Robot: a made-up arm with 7 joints.
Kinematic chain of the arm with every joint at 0, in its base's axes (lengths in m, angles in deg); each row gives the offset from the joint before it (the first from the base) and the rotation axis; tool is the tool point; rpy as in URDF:
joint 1: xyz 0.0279 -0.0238 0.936 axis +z
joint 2: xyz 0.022 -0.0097 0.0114 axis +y
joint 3: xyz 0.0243 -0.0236 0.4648 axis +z
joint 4: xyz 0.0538 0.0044 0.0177 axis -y
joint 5: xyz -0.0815 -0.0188 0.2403 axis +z
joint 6: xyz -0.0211 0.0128 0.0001 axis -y
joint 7: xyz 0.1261 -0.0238 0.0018 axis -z
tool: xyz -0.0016 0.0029 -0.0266 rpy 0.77 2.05 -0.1
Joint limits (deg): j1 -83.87..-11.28 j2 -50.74..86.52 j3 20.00..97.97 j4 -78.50..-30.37 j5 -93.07..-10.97 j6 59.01..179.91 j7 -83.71..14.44
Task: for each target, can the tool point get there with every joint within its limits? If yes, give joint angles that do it. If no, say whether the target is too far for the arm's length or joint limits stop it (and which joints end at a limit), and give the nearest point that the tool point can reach.
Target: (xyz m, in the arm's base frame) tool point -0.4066 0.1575 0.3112
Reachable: no: joint limits stop it (at a limit: joint 1, joint 2, joint 3, joint 4, joint 5, joint 6, joint 7) | nearest point -0.4619 0.3218 1.2223 | short by 0.927 m
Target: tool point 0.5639 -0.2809 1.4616
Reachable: yes | joints -51.33 46.79 77.71 -65.63 -71.52 162.42 -3.65
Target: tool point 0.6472 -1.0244 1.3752
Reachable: no: too far | nearest point 0.4725 -0.7421 1.2522 | short by 0.354 m
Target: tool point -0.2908 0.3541 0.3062
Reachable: no: joint limits stop it (at a limit: joint 2, joint 3, joint 4, joint 5, joint 6, joint 7) | nearest point -0.3585 0.4344 1.2223 | short by 0.922 m
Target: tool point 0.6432 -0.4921 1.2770
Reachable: yes | joints -55.06 52.63 60.85 -57.34 -54.84 103.74 -1.37
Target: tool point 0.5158 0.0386 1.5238
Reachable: yes | joints -18.81 10.12 45.88 -73.65 -22.25 79.28 -22.77
